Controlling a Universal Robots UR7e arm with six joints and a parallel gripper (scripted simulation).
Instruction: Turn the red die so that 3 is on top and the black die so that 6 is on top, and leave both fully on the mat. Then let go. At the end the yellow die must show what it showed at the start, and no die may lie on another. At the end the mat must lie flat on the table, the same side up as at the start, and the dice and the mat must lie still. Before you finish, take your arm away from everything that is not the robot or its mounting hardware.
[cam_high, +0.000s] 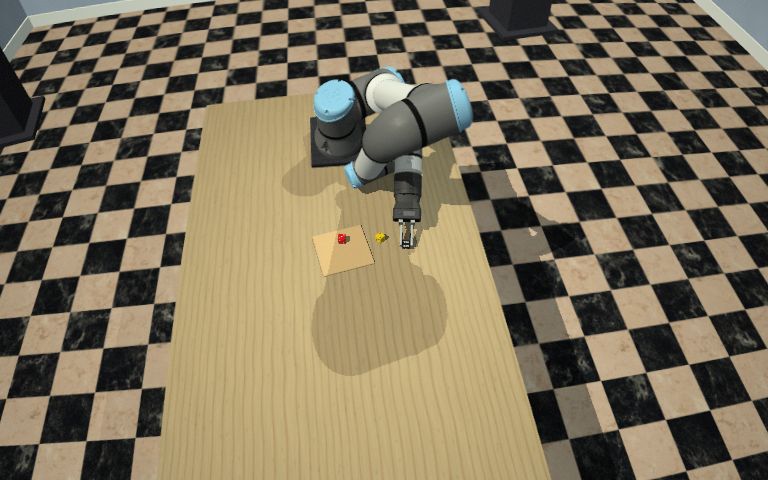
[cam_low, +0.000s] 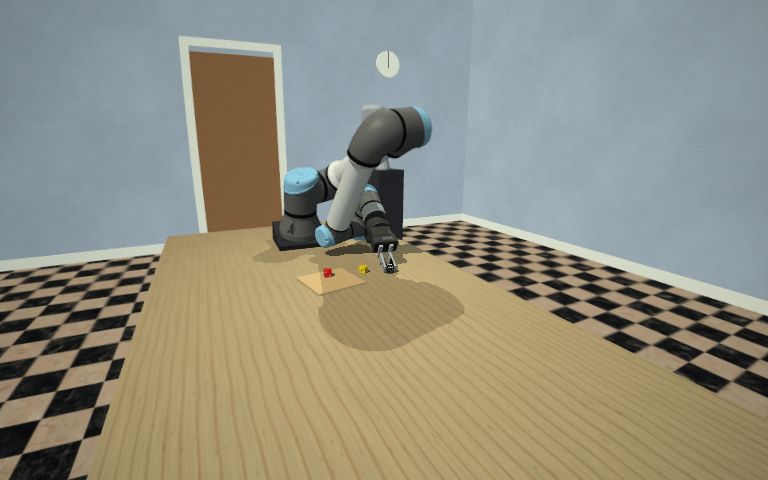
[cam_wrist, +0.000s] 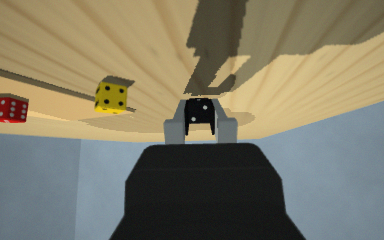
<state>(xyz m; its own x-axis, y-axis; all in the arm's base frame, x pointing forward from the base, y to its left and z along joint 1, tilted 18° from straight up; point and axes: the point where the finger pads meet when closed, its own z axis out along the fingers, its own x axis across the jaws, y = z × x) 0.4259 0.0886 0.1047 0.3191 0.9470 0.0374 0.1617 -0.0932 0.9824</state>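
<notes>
The black die lies 1 cm ahead of my hand and 1 cm below it. Also, from my hand: red die: 6 cm behind, 16 cm to the right, 1 cm below; yellow die: 4 cm behind, 6 cm to the right, 1 cm below; tan mat: 3 cm behind, 17 cm to the right, 2 cm below.
</notes>
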